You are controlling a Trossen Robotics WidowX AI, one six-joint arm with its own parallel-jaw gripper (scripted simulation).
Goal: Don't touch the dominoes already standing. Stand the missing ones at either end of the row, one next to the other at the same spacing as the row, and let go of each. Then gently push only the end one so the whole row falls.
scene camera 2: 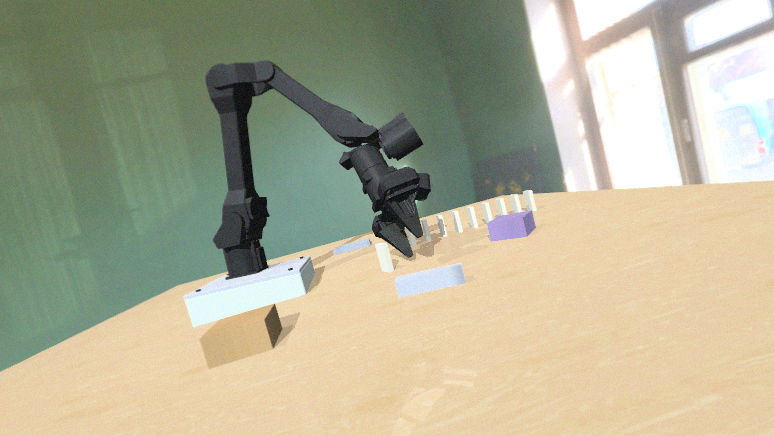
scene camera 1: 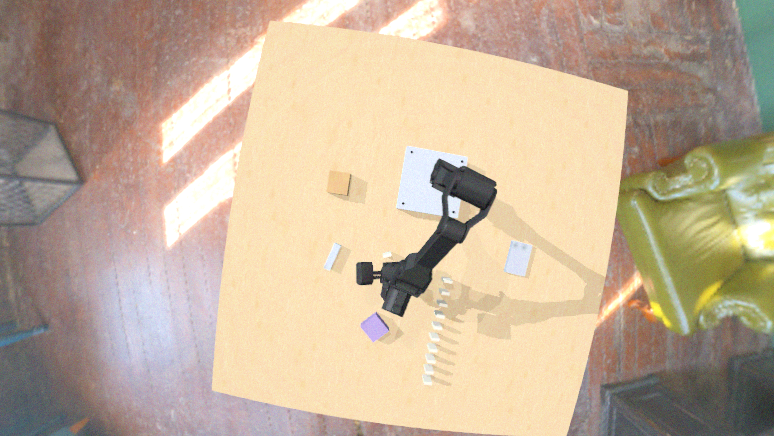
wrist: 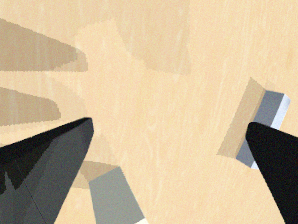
Note:
My gripper (scene camera 2: pixel 415 247) is open, with nothing in its grasp. Further things: a tan block (scene camera 2: pixel 230 339), a flat grey plate (scene camera 1: pixel 517 261) and a grey bar (scene camera 2: pixel 451 275).
The grey bar shows as well in the wrist view (wrist: pixel 270 112). My gripper also shows in scene camera 1 (scene camera 1: pixel 375 270) and in the wrist view (wrist: pixel 170 127). The wrist view misses the tan block: it is out of frame. The wrist view misses the flat grey plate: it is out of frame.

